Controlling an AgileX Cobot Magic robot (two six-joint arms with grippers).
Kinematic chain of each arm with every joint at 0, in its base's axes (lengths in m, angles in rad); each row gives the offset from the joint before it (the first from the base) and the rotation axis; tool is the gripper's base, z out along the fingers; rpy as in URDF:
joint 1: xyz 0 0 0.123 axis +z
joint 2: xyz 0 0 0 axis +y
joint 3: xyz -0.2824 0 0.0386 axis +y
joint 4: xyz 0.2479 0 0.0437 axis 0.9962 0 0.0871
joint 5: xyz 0 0 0 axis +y
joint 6: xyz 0.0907 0 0.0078 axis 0.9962 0 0.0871
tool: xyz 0 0 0 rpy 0 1.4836 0
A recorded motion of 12 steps. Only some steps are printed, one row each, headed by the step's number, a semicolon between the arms.
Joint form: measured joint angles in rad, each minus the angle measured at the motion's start. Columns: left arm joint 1, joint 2, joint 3, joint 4, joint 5, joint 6; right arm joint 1, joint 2, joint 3, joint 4, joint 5, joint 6.
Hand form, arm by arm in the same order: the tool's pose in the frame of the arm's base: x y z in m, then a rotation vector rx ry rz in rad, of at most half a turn. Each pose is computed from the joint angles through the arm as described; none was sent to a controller.
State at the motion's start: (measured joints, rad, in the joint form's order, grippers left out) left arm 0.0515 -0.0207 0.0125 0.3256 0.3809 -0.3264; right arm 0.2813 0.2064 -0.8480 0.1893 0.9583 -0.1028
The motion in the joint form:
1: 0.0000 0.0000 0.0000 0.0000 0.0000 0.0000; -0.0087 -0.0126 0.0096 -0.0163 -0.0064 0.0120
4: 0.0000 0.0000 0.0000 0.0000 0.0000 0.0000; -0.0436 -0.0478 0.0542 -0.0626 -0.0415 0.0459
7: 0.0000 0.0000 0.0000 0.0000 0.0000 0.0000; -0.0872 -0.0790 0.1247 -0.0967 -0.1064 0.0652
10: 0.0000 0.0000 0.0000 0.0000 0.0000 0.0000; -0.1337 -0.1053 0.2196 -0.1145 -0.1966 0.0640
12: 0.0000 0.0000 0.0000 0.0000 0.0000 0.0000; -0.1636 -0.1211 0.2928 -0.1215 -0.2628 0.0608
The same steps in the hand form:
1: 0.0509 0.0135 0.1775 -0.1516 1.8318 0.1297; -0.0128 0.0097 0.3800 -0.3351 1.7619 0.3285
4: 0.0509 0.0135 0.1775 -0.1516 1.8318 0.1297; -0.0121 0.0065 0.3707 -0.2645 1.7486 0.2758
7: 0.0509 0.0135 0.1775 -0.1516 1.8318 0.1297; -0.0062 0.0053 0.3573 -0.1995 1.7307 0.2202
10: 0.0509 0.0135 0.1775 -0.1516 1.8318 0.1297; 0.0044 0.0054 0.3391 -0.1518 1.7125 0.1651
12: 0.0509 0.0135 0.1775 -0.1516 1.8318 0.1297; 0.0127 0.0055 0.3242 -0.1242 1.7052 0.1321

